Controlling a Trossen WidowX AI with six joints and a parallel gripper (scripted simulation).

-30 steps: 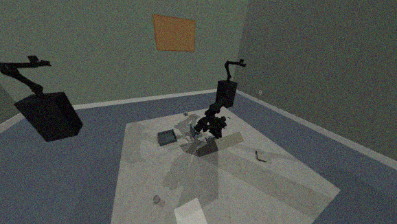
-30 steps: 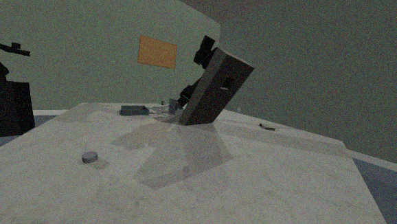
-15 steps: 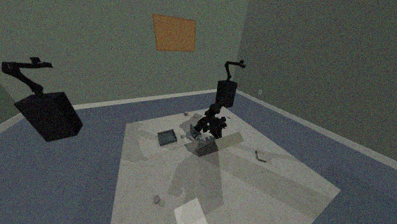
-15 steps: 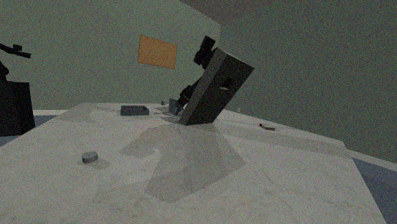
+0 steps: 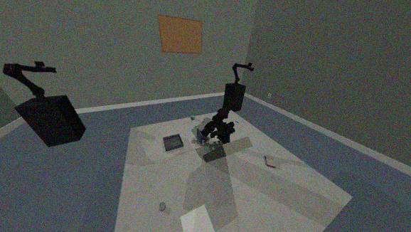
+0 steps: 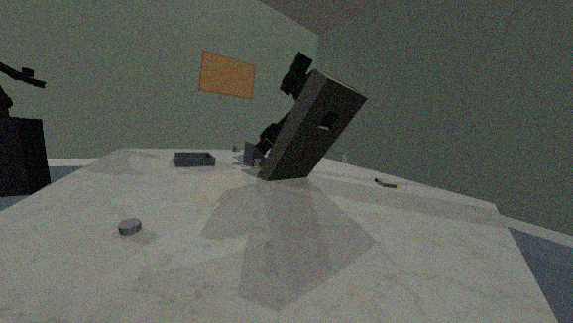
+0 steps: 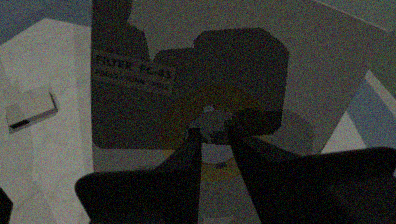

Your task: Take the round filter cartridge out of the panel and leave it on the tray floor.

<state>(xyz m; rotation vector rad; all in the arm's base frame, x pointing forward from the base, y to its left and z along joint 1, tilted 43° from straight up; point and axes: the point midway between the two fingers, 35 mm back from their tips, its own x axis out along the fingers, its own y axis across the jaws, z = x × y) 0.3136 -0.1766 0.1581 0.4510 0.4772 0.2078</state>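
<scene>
The round filter cartridge lies 1 cm below my gripper tip and 1 cm ahead of it. Round my gripper tip: service panel: 8 cm below, 4 cm behind; then flat piece: 38 cm to the left, 24 cm below, 12 cm ahead; then dark square tray: 43 cm behind, 25 cm to the right, 23 cm below.
</scene>
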